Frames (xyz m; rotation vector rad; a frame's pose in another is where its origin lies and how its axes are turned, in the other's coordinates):
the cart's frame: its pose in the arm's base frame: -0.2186 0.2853 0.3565 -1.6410 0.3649 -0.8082
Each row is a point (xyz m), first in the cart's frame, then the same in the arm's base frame.
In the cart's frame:
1: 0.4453 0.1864 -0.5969
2: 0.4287 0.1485 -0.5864
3: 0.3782 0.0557 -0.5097
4: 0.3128 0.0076 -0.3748
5: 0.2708 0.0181 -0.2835
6: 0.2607 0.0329 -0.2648
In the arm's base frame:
1: -0.2726 -0.4804 0.3435
2: -0.2845 -0.4530 0.3740
3: -0.2861 -0.3423 0.4432
4: -0.2501 -0.1902 0.4625
5: -0.2158 -0.0992 0.4354
6: -0.2074 -0.0826 0.4173

